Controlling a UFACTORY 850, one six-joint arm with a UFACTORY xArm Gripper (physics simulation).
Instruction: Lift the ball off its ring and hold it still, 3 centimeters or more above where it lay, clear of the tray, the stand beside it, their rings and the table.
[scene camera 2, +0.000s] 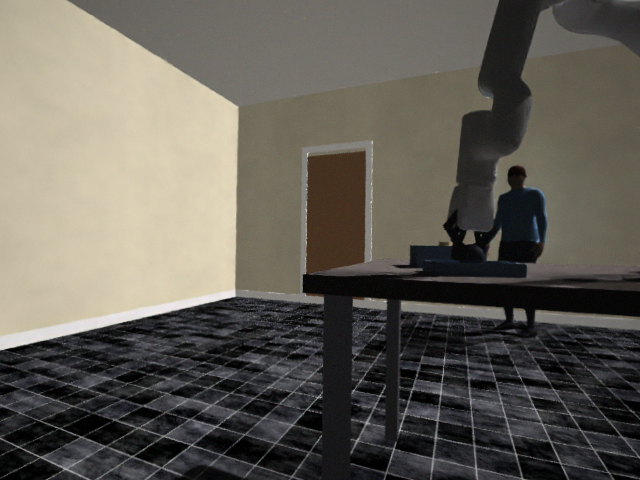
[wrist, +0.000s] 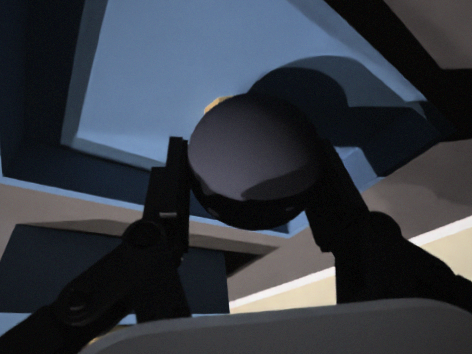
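Observation:
The dark grey ball (scene camera 2: 471, 252) (wrist: 250, 150) sits low over the blue tray (scene camera 2: 504, 269) (wrist: 160, 60). Part of its yellow ring (wrist: 216, 104) shows past the ball's edge in the wrist view; any gap between ball and ring is hidden. My gripper (scene camera 2: 469, 250) (wrist: 247, 161) points down and is shut on the ball, one black finger against each side. The blue stand (scene camera 2: 429, 255) (wrist: 30, 270) is beside the tray. Its yellow ring (scene camera 2: 444, 243) (wrist: 102, 334) is on top, partly hidden by a finger in the wrist view.
The tray and stand rest on the table (scene camera 2: 361, 271) (wrist: 280, 270). The tray's raised walls surround the ball's place, and the stand is taller than the tray. A person in a blue top (scene camera 2: 522, 214) stands behind the table. A brown door (scene camera 2: 336, 211) is in the back wall.

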